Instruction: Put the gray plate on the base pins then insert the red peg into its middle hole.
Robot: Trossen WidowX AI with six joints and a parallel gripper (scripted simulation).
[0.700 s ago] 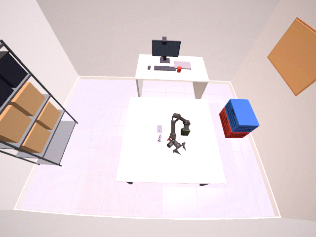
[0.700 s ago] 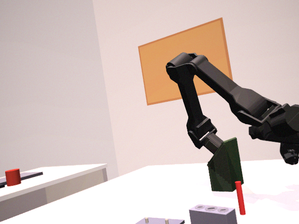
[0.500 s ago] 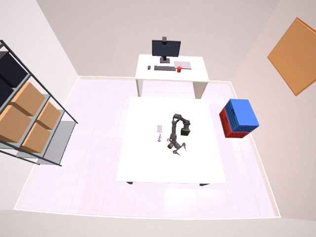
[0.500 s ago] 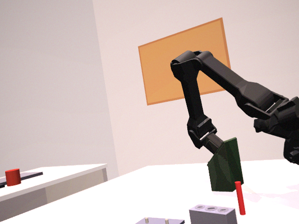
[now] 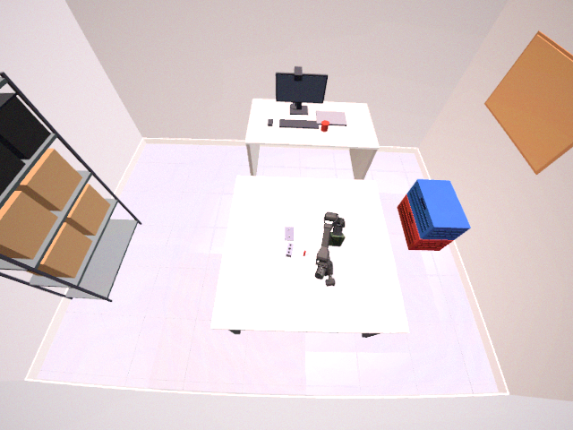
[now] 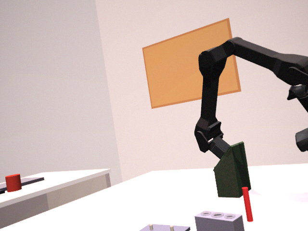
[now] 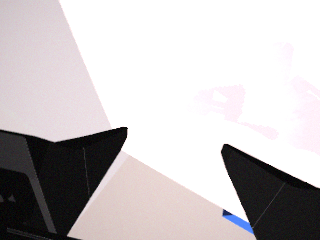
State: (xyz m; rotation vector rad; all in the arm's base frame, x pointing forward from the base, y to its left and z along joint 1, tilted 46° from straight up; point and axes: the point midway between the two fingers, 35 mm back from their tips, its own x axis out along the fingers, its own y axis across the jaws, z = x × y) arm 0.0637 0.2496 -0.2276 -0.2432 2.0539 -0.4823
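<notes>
My gripper tip is now 300 mm short of the gray plate, 240 mm to the left of it and 80 mm above it. The rest, counted from my gripper tip: base: 390 mm to the right, 310 mm ahead, 110 mm below; red peg: 220 mm to the right, 190 mm ahead, 80 mm below.
</notes>
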